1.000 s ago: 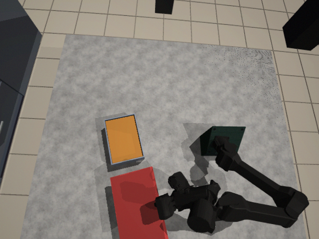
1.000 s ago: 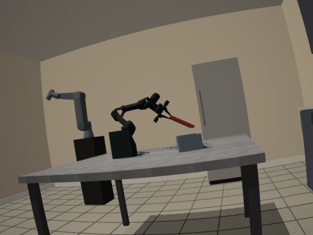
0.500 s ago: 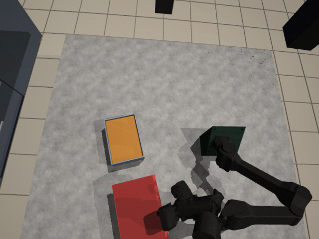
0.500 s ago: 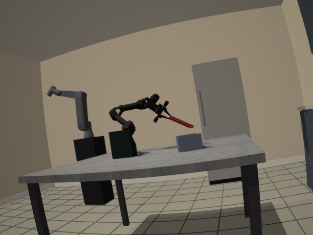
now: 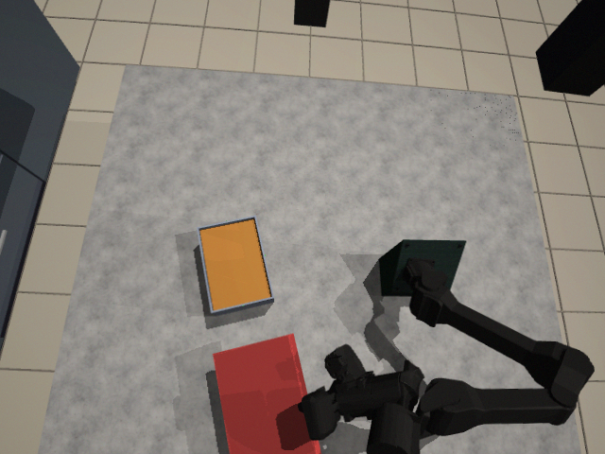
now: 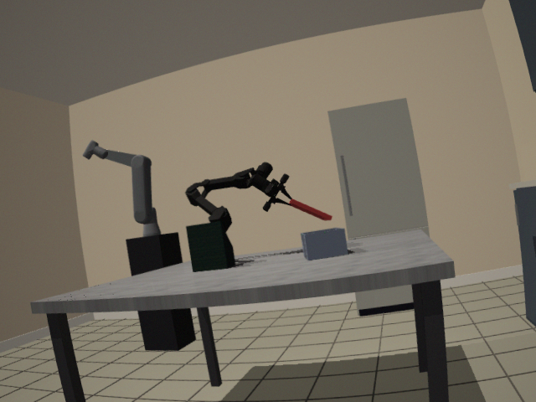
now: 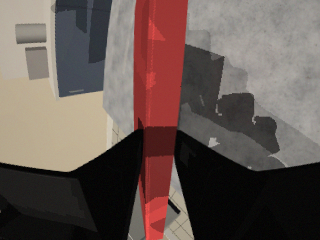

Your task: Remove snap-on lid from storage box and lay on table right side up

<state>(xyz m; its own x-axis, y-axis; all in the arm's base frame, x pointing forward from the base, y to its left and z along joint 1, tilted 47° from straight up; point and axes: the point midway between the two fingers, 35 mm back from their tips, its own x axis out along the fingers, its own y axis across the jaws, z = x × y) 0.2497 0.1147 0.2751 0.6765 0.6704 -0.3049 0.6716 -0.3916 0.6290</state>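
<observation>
Right now the red lid is 7 cm ahead of my gripper tip, 2 cm to the left of it and 4 cm below it. From my gripper tip the other things lie so: grey-blue storage box (17 cm ahead, 28 cm to the right, 18 cm below).
</observation>
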